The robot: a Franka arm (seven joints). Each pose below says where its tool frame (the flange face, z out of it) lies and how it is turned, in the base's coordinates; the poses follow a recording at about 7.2 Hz.
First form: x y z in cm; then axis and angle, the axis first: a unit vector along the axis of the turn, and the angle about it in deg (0 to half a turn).
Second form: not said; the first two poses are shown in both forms.
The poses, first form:
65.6 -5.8 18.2 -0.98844 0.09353 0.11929 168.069
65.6 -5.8 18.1 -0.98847 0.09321 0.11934 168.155
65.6 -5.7 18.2 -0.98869 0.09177 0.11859 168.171
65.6 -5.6 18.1 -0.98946 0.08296 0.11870 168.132
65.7 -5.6 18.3 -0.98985 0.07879 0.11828 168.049
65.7 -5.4 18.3 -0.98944 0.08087 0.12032 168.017
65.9 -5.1 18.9 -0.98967 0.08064 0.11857 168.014
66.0 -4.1 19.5 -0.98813 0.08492 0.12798 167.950
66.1 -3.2 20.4 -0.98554 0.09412 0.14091 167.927
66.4 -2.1 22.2 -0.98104 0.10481 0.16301 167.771
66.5 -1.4 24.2 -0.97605 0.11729 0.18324 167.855
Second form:
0.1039 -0.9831 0.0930 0.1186 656 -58 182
0.1032 -0.9832 0.0927 0.1187 656 -58 181
0.1030 -0.9834 0.0913 0.1180 656 -57 182
0.1034 -0.9842 0.0825 0.1181 656 -56 181
0.1041 -0.9845 0.0784 0.1176 657 -56 183
0.1044 -0.9840 0.0804 0.1197 657 -54 183
0.1044 -0.9843 0.0802 0.1179 659 -51 189
0.1050 -0.9827 0.0845 0.1273 660 -41 195
0.1052 -0.9801 0.0936 0.1401 661 -32 204
0.1065 -0.9755 0.1042 0.1621 664 -21 222
0.1058 -0.9706 0.1166 0.1822 665 -14 242

